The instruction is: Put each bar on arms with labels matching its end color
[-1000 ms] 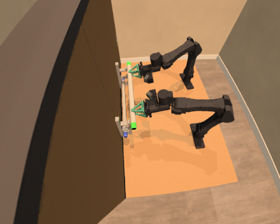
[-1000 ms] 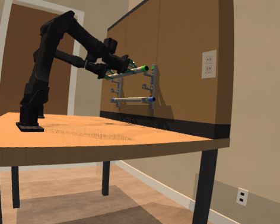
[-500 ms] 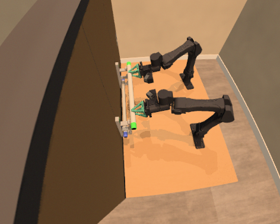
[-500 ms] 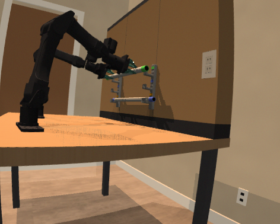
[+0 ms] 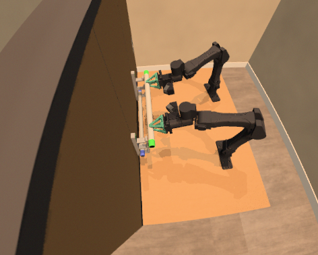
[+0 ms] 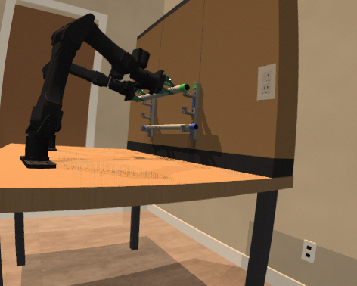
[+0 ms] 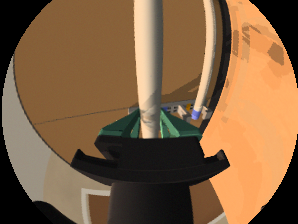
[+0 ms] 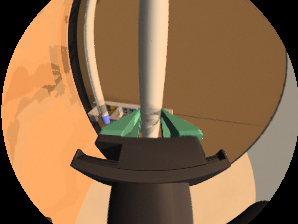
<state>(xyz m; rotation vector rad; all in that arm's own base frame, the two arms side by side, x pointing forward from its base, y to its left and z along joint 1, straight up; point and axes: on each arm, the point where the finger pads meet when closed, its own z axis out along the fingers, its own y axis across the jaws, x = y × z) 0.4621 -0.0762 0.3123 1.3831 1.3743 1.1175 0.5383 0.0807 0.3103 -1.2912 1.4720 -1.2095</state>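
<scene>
Now: left hand 20 mm short of the green-ended bar and 140 mm to the left of it. Round my left hand: wall socket: 170 mm ahead, 700 mm to the right, 10 mm below; then brown wall panel: 170 mm ahead, 140 mm to the right, 110 mm above; then blue-ended bar: 80 mm ahead, 150 mm to the right, 160 mm below.
Right now my right hand is 150 mm to the right of the green-ended bar and 10 mm past it. Also, from my right hand: wall socket 400 mm to the right, 140 mm ahead, 10 mm below; brown wall panel 150 mm to the left, 140 mm ahead, 110 mm above; blue-ended bar 160 mm below, 140 mm to the left, 50 mm ahead.
</scene>
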